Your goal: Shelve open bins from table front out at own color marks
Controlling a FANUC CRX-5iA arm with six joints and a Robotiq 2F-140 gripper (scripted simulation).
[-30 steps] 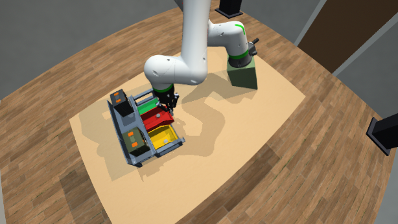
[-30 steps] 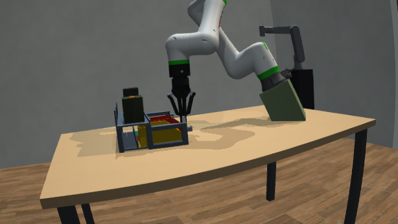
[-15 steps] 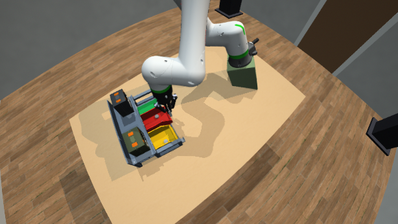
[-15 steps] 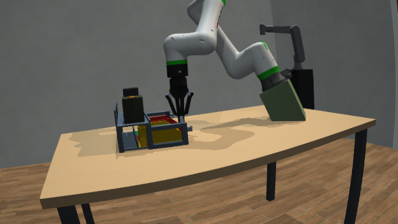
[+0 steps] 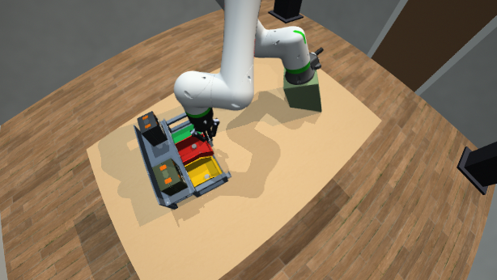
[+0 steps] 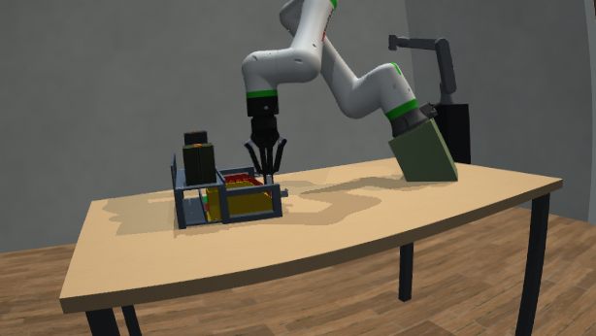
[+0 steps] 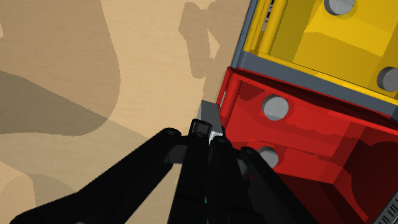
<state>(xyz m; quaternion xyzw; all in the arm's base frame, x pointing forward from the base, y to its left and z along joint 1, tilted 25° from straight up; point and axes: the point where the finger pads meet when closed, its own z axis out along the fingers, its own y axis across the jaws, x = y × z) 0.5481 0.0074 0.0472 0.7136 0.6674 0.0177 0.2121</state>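
Right now my hand is 90 mm short of the red bin and 10 mm to the left of it. The rest, counted from my hand: yellow bin 120 mm ahead, 100 mm to the left.
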